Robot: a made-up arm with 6 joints.
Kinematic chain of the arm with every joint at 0, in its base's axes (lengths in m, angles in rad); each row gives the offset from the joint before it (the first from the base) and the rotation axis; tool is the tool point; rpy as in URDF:
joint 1: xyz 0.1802 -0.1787 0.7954 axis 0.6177 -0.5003 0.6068
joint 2: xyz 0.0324 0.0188 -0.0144 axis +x
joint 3: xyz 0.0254 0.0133 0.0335 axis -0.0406 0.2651 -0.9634
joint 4: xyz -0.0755 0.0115 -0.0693 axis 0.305 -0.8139 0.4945
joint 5: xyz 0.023 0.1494 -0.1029 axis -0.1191 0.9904 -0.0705
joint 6: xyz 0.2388 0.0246 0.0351 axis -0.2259 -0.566 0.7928
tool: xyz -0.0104 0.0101 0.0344 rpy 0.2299 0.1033 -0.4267
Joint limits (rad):
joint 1: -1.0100..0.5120
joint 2: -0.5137..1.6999
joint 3: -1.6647..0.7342
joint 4: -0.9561..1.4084
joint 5: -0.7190..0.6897
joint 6: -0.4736..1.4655
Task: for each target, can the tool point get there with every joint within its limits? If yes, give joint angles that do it. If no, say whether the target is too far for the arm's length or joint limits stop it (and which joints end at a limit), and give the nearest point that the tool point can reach.
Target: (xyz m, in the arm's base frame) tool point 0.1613 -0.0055 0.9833
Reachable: yes | joints 0.2281 1.0672 -1.0771 -0.2382 -0.2057 1.1960
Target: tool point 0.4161 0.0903 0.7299
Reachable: yes | joints -0.0753 1.0933 0.2099 -0.4422 0.2418 0.0680
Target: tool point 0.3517 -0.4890 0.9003
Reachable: no: joint limits stop it (at a limit: joint 1, joint 2, joint 3, joint 6) | nearest point 0.3003 -0.4136 0.9683 | short by 0.114 m
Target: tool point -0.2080 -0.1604 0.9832
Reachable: no: joint limits stop it (at a limit: joint 1, joint 4, joint 5, joint 6) | nearest point -0.1021 -0.1546 0.9438 | short by 0.113 m
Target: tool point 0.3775 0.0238 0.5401
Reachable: yes | joints -0.3135 0.5821 -0.1630 -0.5461 0.3822 0.2232
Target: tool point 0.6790 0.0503 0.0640
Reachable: no: too far | nearest point 0.3925 -0.0349 0.4370 | short by 0.478 m
